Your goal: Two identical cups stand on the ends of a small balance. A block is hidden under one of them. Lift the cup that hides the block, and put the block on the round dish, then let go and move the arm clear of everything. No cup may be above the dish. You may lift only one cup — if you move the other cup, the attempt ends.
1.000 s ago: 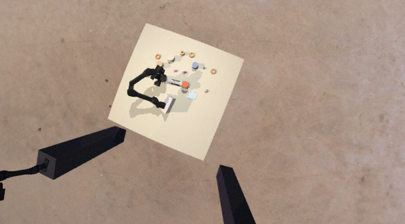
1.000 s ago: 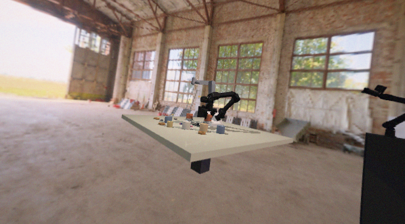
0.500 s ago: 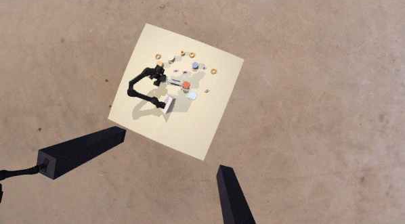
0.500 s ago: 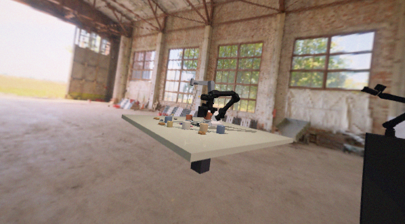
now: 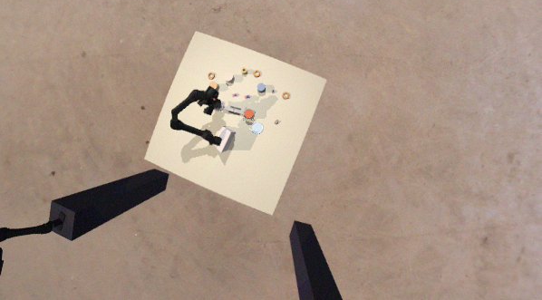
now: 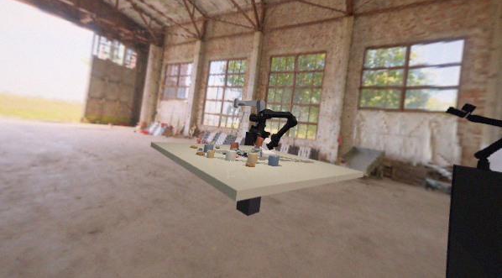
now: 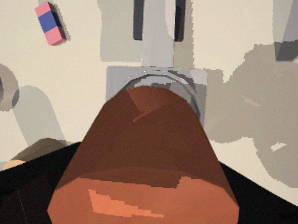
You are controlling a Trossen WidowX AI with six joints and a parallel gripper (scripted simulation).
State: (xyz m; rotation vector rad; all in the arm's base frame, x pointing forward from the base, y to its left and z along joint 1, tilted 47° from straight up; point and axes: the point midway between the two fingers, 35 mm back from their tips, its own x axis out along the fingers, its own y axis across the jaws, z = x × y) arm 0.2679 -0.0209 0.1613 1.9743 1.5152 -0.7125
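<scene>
The grey block is 10 mm to the right of my gripper tip and 40 mm below it. Also, from my gripper tip: white cup 260 mm ahead, 90 mm below; then tan mug 160 mm ahead, 80 mm to the left, 90 mm below; then small balance 130 mm to the right, 90 mm below.
</scene>
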